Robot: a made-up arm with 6 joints.
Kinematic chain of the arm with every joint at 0, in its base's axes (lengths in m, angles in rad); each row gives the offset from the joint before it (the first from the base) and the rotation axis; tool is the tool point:
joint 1: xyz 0 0 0.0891 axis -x
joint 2: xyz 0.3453 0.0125 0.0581 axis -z
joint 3: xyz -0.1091 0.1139 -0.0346 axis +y
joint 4: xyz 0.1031 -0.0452 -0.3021 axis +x
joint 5: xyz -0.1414 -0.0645 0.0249 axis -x
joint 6: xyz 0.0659 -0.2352 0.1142 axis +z
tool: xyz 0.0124 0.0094 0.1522
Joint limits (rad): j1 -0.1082..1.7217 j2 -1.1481..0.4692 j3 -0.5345..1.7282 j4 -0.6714..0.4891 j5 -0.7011..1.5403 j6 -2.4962..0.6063
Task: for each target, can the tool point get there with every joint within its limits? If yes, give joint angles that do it. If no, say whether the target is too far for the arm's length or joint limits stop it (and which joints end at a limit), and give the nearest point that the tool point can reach.
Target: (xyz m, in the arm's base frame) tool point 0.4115 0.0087 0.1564
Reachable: yes | joints 1.1623 -0.9743 1.0764 -0.1458 0.3223 -1.9491
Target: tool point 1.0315 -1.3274 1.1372
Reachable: no: too far | nearest point 0.4292 -0.4977 0.4821 | short by 1.217 m
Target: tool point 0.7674 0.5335 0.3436
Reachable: no: joint limits stop it (at a limit: joint 1, joint 2, joint 3, joint 4) | nearest point 0.4913 0.3540 0.0822 | short by 0.421 m
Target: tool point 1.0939 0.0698 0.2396
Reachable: no: joint limits stop it (at a limit: joint 1, joint 2, joint 3) | nearest point 0.6784 -0.1163 0.2161 | short by 0.456 m
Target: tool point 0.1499 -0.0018 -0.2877
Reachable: yes | joints 1.5023 0.0538 1.4964 -0.5400 1.3488 -0.5405
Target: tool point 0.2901 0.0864 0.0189
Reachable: yes | joints 1.0834 -0.0830 0.5272 0.2474 1.2371 -0.5782
